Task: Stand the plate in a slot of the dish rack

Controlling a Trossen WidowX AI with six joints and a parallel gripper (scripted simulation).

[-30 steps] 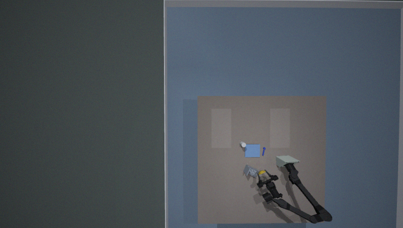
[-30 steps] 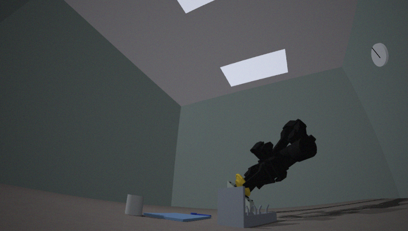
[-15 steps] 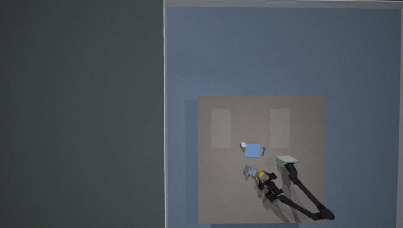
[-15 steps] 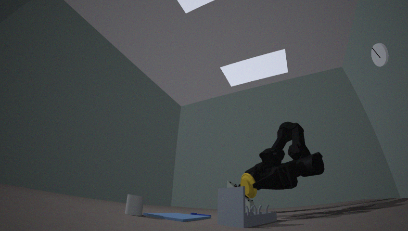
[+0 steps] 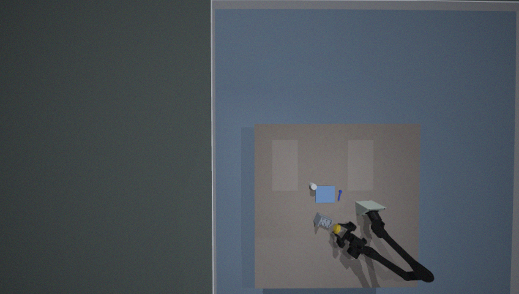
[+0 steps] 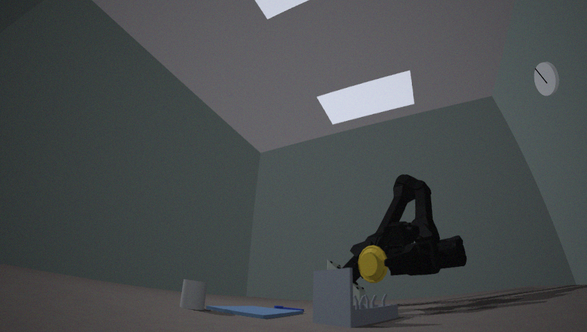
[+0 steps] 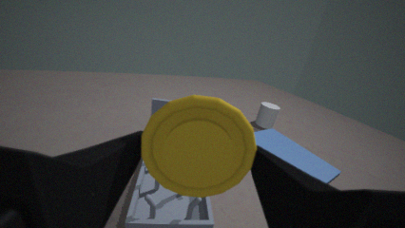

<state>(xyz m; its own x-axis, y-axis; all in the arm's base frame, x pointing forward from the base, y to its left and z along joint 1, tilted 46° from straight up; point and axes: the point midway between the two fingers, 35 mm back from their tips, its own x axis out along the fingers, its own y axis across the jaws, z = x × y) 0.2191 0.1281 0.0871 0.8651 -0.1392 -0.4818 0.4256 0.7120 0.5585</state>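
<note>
My gripper tip is 7 cm above the grey dish rack, 5 cm short of it and 1 cm to the left of it. From my gripper tip the other things lie so: blue mat 21 cm to the right, 9 cm below, 6 cm ahead; yellow plate 1 cm behind; white cup 27 cm to the right, 17 cm ahead, 7 cm below.
</note>
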